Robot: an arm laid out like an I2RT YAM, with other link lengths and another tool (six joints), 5 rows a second.
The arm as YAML. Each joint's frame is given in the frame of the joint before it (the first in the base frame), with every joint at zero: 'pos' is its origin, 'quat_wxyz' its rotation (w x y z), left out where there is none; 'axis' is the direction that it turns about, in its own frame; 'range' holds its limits. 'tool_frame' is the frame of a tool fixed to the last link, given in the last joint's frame.
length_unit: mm
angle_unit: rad
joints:
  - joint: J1
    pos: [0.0, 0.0, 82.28]
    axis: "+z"
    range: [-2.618, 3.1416]
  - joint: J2
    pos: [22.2, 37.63, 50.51]
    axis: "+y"
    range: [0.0, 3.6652]
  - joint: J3
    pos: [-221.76, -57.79, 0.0]
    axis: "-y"
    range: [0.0, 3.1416]
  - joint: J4
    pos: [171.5, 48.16, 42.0]
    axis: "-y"
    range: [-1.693, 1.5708]
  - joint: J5
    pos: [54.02, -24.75, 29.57]
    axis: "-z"
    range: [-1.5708, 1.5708]
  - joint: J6
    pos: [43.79, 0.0, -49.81]
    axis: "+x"
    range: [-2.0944, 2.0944]
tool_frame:
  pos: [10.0, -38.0, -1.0]
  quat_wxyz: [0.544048, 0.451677, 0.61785, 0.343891]
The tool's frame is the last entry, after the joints.
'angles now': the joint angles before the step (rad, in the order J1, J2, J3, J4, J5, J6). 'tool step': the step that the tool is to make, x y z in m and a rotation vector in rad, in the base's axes. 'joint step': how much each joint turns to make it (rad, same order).
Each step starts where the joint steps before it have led.
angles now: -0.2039, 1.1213, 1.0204, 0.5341, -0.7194, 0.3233
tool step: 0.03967, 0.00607, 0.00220, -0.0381, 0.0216, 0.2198
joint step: -0.0014, 0.1916, 0.1117, 0.1330, -0.2170, 0.0897
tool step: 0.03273, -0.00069, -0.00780, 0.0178, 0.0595, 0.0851
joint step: 0.0043, 0.1529, 0.0941, 0.0593, -0.0690, 0.0754
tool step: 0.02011, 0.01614, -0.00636, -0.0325, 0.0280, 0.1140
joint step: 0.0513, 0.0912, 0.0713, -0.0094, -0.0726, -0.0085
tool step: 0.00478, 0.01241, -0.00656, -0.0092, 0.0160, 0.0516
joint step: 0.0388, 0.0217, -0.0012, -0.0005, -0.0164, -0.0098
